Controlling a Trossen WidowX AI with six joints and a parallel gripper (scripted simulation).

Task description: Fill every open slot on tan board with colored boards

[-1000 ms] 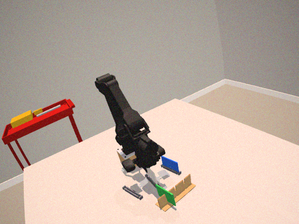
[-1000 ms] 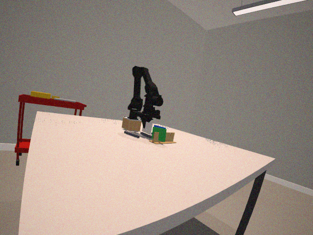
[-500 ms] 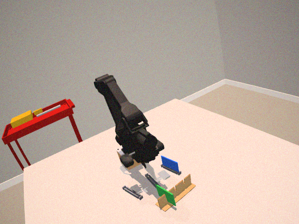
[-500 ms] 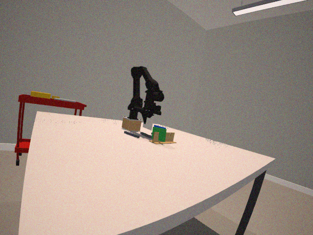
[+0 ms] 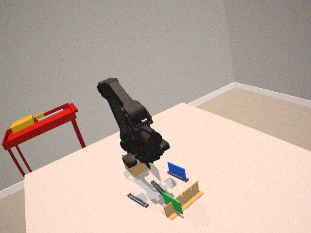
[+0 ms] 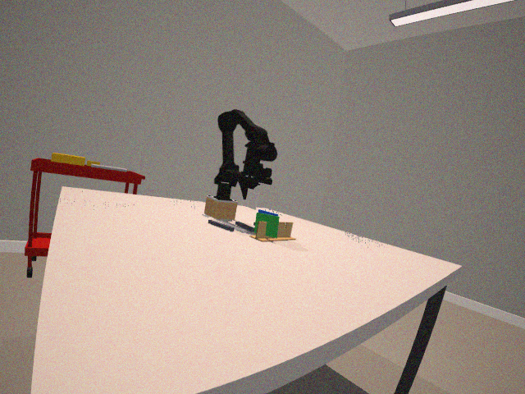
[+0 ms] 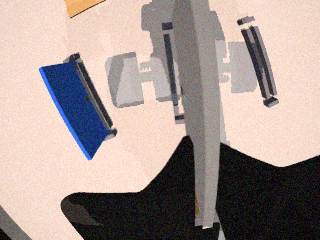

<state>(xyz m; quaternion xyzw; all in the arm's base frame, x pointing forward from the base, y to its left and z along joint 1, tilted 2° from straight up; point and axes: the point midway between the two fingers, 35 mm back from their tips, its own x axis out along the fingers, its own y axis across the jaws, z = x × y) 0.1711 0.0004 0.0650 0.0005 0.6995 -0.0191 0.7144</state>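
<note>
My gripper tip is 17 cm short of the tan board, 8 cm above it and 3 cm to the right of it. Also, from my gripper tip: green board (17 cm ahead, 6 cm below, 2 cm to the right); then blue board (11 cm to the left, 8 cm below, 2 cm ahead); then white board (3 cm ahead).
</note>
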